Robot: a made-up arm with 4 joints. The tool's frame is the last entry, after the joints.
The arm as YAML. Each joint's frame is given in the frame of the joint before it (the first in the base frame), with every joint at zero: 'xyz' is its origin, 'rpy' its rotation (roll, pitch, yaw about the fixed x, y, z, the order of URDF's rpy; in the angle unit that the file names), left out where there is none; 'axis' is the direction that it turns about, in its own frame. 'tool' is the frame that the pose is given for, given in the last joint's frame.
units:
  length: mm
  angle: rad
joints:
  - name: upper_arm
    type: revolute
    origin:
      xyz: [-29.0, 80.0, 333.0]
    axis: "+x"
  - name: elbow
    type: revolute
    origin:
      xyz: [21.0, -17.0, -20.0]
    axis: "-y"
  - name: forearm
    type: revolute
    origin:
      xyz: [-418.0, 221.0, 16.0]
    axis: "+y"
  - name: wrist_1
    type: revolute
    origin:
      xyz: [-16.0, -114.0, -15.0]
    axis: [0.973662, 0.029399, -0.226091]
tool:
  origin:
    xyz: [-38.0, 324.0, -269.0]
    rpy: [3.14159, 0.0, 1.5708]
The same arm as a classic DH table. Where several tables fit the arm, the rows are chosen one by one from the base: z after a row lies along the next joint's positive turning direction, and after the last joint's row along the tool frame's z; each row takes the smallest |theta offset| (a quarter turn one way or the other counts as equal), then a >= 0, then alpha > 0; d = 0 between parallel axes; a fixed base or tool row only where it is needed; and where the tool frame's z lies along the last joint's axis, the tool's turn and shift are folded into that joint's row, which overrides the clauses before.
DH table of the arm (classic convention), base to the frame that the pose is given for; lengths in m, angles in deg. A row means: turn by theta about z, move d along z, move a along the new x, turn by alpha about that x. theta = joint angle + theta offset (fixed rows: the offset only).
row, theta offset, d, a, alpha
base (fixed), 90, 0.333, 0.08, 90
upper_arm, -90, -0.008, 0.02, 90
elbow, 87.81, 0, -0.4183, 180
forearm, -79.12, 0.0904, -0.0182, -88.32
wrist_1, 89.61, -0.0412, -0.325, -76.93
tool (fixed), -178.27, 0.2755, 0, 0

